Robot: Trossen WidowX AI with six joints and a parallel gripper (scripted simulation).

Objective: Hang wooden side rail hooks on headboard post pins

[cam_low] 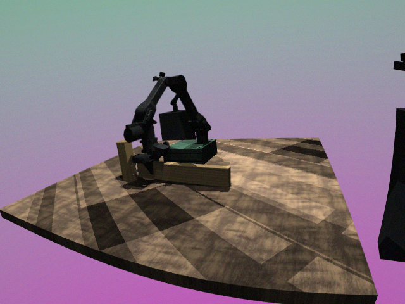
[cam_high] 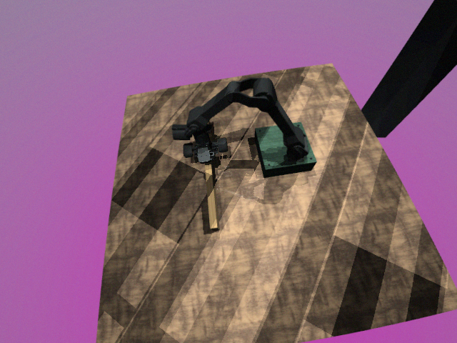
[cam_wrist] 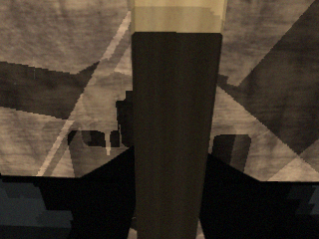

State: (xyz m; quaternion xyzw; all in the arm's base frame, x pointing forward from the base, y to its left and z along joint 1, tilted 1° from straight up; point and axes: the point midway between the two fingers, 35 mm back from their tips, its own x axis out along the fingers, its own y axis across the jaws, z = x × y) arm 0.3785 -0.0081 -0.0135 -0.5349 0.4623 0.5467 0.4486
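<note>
My gripper tip is 20 mm short of the headboard post, 140 mm to the left of it and 40 mm below it.
</note>
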